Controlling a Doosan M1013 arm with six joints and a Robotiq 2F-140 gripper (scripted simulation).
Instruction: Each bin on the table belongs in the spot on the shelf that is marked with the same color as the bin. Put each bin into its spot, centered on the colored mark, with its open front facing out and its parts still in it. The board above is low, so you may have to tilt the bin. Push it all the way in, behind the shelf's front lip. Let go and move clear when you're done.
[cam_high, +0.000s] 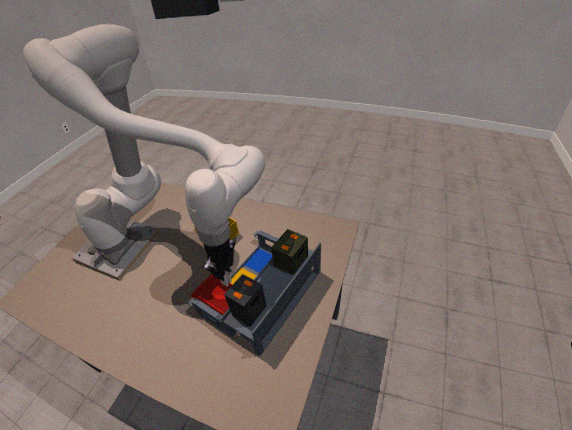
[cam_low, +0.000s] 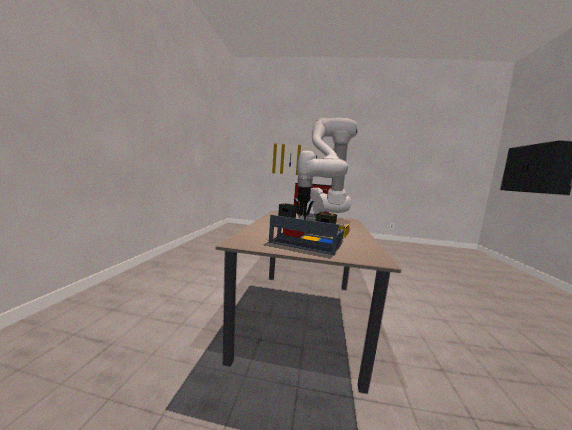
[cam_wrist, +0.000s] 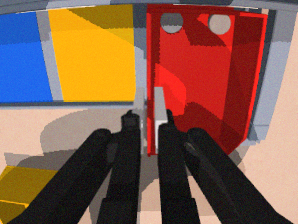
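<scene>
My gripper is now 2 cm past the red bin, 5 cm to the left of it and 6 cm above it. The rest, counted from my hand: yellow bin 21 cm behind, 26 cm to the left, 8 cm below; grey shelf 16 cm ahead, 3 cm to the left, 1 cm below.
</scene>
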